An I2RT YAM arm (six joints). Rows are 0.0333 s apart.
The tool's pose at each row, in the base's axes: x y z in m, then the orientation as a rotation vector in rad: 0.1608, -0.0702, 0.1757, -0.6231, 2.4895, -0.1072; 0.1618, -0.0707, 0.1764, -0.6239, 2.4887, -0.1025; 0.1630, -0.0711, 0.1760, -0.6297, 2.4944, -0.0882; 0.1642, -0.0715, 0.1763, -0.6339, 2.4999, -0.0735; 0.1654, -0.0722, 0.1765, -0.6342, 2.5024, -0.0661; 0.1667, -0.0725, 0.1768, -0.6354, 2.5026, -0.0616; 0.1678, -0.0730, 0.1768, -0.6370, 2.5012, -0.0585; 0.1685, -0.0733, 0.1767, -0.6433, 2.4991, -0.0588; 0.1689, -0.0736, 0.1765, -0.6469, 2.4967, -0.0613
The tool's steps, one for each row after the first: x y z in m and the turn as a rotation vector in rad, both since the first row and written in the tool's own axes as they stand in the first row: -0.0009, -0.0010, -0.0001, -0.0033, -0.0016, 0.0003; -0.0014, -0.0018, 0.0009, -0.0158, 0.0018, 0.0001; -0.0022, -0.0027, 0.0013, -0.0281, 0.0049, 0.0010; -0.0029, -0.0038, 0.0017, -0.0338, 0.0058, 0.0027; -0.0038, -0.0047, 0.0022, -0.0373, 0.0054, 0.0029; -0.0044, -0.0056, 0.0027, -0.0395, 0.0037, 0.0022; -0.0047, -0.0061, 0.0032, -0.0405, 0.0028, -0.0026; -0.0048, -0.0065, 0.0035, -0.0392, 0.0015, -0.0059
